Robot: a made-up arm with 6 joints.
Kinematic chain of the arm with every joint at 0, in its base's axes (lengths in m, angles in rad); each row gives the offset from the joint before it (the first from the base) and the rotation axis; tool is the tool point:
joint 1: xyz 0 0 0.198 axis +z
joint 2: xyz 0 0 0 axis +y
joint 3: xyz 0 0 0.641 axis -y
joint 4: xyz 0 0 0 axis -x
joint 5: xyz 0.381 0 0 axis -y
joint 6: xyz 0 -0.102 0 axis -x
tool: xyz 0 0 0
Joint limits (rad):
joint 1: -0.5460..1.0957
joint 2: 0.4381..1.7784
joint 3: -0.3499..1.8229
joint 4: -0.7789..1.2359
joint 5: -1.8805..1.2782
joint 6: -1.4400..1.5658
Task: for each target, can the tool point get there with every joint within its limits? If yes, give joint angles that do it. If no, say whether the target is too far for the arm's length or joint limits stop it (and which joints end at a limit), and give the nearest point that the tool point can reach.
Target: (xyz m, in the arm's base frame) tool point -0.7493 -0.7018 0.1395
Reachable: no: joint limits stop it (at a limit: joint 1, joint 2, joint 3) | nearest point 0.2760 -0.2602 -0.2233 | short by 1.174 m
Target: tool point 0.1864 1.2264 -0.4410
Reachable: no: too far | nearest point 0.4488 0.7991 -0.2008 | short by 0.556 m
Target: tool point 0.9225 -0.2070 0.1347
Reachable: yes | joints -0.1146 1.3357 0.7959 -0.1929 -1.6432 1.0328
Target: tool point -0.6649 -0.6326 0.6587
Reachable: no: joint limits stop it (at a limit: joint 1, joint 2, joint 3) | nearest point 0.2052 -0.2296 1.1619 | short by 1.083 m
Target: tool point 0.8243 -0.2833 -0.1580
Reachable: yes | joints -0.2138 1.6484 0.7111 0.0129 -1.4812 1.2825
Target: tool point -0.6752 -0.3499 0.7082
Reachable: no: joint limits stop it (at a limit: joint 1, joint 2, joint 3) | nearest point 0.1947 -0.2031 1.1662 | short by 0.994 m
